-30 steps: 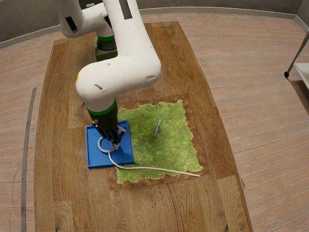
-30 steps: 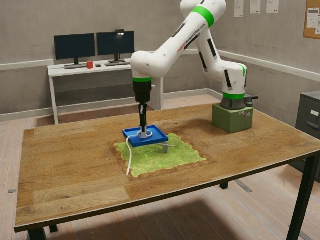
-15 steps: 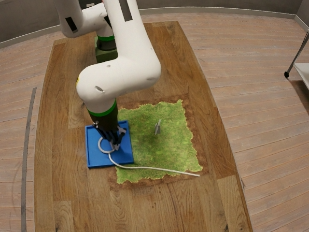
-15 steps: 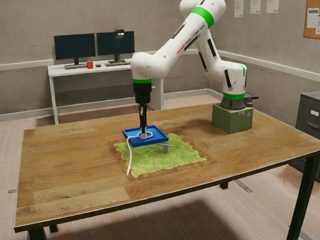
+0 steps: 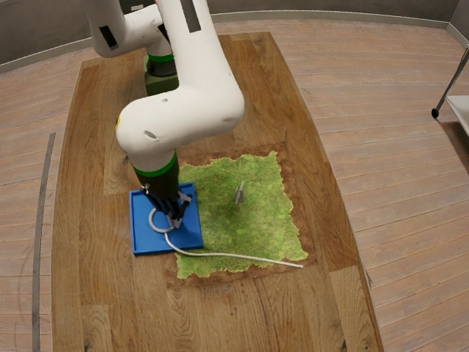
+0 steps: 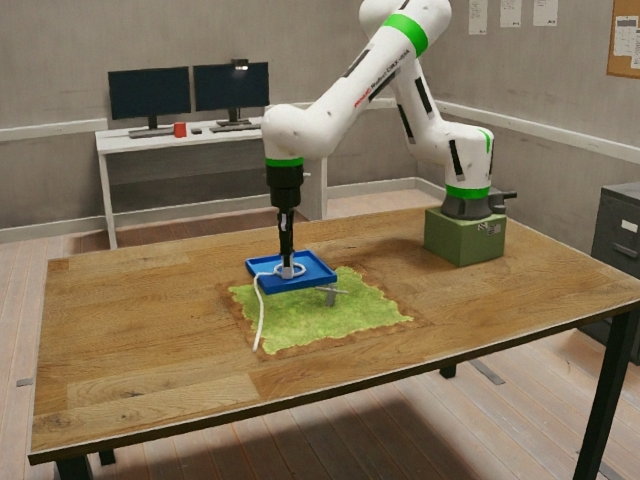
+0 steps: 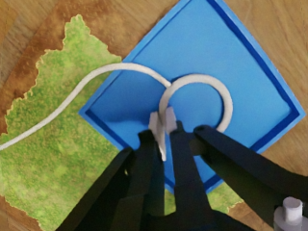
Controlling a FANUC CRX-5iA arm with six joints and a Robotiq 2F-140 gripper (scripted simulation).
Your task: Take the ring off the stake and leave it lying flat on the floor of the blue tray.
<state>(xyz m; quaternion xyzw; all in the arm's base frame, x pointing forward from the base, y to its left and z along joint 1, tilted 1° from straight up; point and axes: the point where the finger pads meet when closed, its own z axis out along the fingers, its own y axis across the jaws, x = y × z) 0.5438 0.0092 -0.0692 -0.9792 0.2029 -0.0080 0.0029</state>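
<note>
The ring lies 30 mm to the right of my hand, 30 mm below it and 10 mm behind it. Round my hand: grey stake: 170 mm to the left, 50 mm behind, 10 mm below; blue tray: 30 mm to the right, 30 mm below, 10 mm behind.
</note>
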